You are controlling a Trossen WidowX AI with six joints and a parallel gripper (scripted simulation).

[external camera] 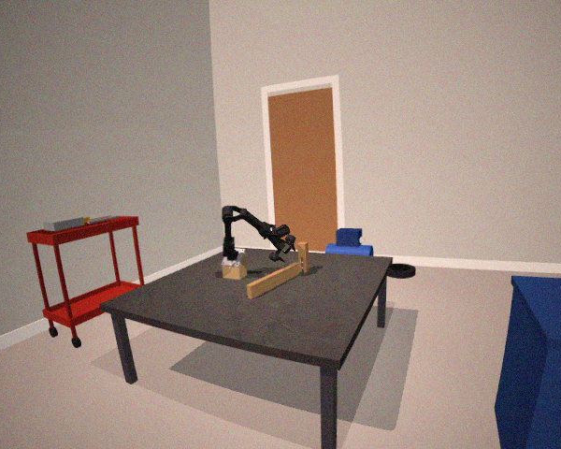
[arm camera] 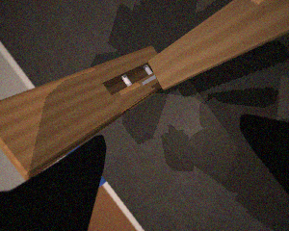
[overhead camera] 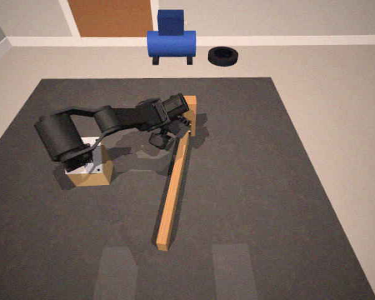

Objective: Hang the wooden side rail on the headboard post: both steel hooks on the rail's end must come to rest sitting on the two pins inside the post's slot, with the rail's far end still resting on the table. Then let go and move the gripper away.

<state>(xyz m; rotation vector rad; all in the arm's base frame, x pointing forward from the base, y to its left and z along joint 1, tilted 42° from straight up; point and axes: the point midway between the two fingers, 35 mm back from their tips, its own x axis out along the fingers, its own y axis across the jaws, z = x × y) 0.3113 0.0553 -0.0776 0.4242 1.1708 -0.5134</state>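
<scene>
My gripper tip is 6 cm short of the headboard post, 6 cm to the right of it and 3 cm above it.
</scene>
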